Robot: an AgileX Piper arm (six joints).
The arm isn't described. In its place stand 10 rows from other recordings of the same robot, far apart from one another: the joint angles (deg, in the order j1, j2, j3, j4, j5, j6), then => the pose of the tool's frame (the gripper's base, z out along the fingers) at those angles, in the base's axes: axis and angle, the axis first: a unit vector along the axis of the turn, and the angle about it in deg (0 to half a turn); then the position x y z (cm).
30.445, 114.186, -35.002, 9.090, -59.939, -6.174 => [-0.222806 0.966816 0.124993 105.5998 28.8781 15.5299 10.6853]
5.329, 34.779, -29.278, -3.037, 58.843, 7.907 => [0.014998 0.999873 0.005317 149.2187 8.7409 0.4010 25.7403]
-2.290, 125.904, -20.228, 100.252, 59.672, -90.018 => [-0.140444 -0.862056 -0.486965 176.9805 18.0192 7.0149 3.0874]
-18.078, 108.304, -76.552, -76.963, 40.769, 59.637 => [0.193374 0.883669 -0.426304 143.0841 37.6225 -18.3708 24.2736]
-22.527, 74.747, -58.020, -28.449, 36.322, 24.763 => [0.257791 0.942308 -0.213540 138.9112 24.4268 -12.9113 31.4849]
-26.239, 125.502, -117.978, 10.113, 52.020, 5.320 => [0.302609 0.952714 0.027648 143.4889 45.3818 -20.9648 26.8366]
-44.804, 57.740, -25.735, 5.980, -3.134, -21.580 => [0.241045 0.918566 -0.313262 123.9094 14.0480 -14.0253 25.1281]
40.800, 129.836, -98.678, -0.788, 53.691, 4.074 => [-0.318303 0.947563 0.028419 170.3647 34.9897 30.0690 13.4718]
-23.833, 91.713, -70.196, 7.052, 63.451, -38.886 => [-0.108447 0.994096 0.003471 168.0303 28.7341 -11.6004 26.4875]
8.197, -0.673, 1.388, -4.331, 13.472, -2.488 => [-0.122203 0.992502 0.002328 99.1525 5.5063 0.6314 18.4465]
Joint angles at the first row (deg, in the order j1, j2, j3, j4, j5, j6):
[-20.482, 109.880, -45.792, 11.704, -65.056, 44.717]
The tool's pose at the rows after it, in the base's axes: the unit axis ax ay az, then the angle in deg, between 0 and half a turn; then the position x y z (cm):
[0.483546 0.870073 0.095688 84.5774 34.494 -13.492 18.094]
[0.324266 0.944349 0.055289 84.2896 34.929 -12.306 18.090]
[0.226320 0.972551 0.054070 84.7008 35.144 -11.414 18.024]
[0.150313 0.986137 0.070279 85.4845 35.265 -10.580 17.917]
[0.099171 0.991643 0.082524 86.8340 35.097 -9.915 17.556]
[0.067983 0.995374 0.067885 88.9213 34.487 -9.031 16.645]
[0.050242 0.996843 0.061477 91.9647 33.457 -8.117 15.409]
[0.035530 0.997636 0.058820 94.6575 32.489 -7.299 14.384]
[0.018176 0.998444 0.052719 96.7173 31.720 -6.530 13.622]
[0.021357 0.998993 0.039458 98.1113 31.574 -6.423 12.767]
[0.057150 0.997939 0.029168 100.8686 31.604 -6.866 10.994]
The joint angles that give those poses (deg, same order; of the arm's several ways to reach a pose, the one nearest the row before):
[-20.481, 109.881, -45.790, 3.958, -65.058, 31.995]
[-20.481, 109.880, -45.793, -4.822, -65.055, 24.304]
[-20.482, 109.879, -45.791, -11.214, -65.056, 21.681]
[-20.481, 109.879, -45.790, -17.114, -65.056, 21.107]
[-20.481, 109.881, -45.151, -21.263, -65.057, 20.728]
[-19.550, 109.881, -42.870, -21.544, -65.057, 17.644]
[-18.681, 109.881, -39.601, -21.519, -65.057, 15.352]
[-17.877, 109.880, -36.735, -21.520, -65.057, 13.562]
[-16.918, 109.879, -34.474, -21.197, -65.055, 11.446]
[-16.397, 111.140, -33.887, -19.459, -65.161, 9.713]
[-16.397, 114.424, -33.998, -16.422, -65.163, 9.451]

